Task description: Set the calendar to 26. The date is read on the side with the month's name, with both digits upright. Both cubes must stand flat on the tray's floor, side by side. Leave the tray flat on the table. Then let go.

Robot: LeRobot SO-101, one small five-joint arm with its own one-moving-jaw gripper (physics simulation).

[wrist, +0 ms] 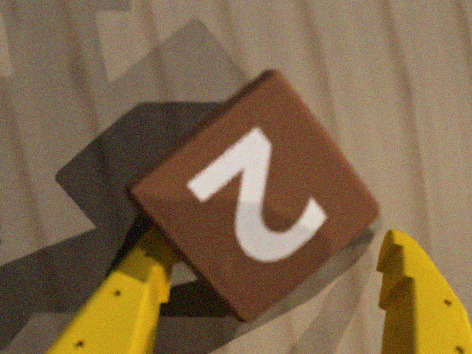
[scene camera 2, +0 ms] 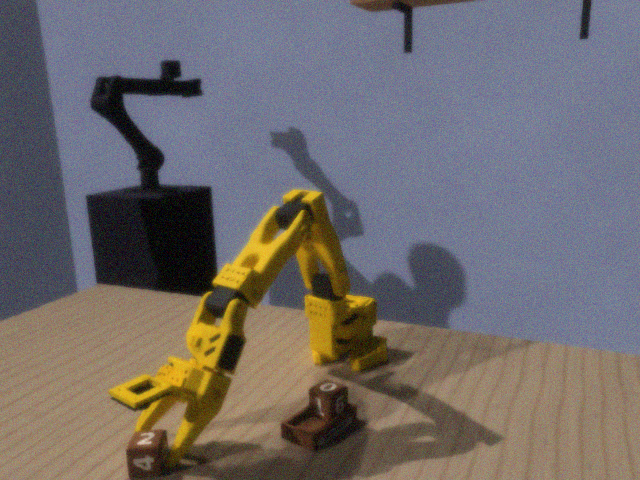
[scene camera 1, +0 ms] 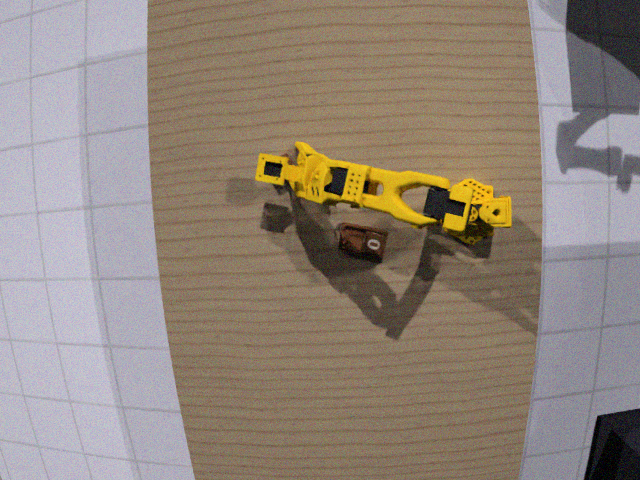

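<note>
A loose brown cube (scene camera 2: 147,453) (wrist: 255,195) rests on the table, a white 2 on top and a 4 lying sideways on one side. My gripper (scene camera 2: 155,446) (wrist: 276,236) is open around the cube's near part. In the wrist view, the left jaw tip is close against the cube's edge and the right one stands apart from its corner. In scene view 1 the arm hides most of the cube. The brown tray (scene camera 1: 356,227) (scene camera 2: 299,436) lies on the table with the other cube (scene camera 1: 369,246) (scene camera 2: 328,400) in one end, 0 on top, 1 and what looks like 6 on its sides. The month's name cannot be read.
The yellow arm (scene camera 1: 408,198) (scene camera 2: 273,242) stretches over the wooden table (scene camera 1: 336,387) (scene camera 2: 516,413), passing beside the tray. A black arm (scene camera 2: 129,129) stands on a black pedestal (scene camera 2: 180,237) behind the table. Arm shadows fall across the tray area.
</note>
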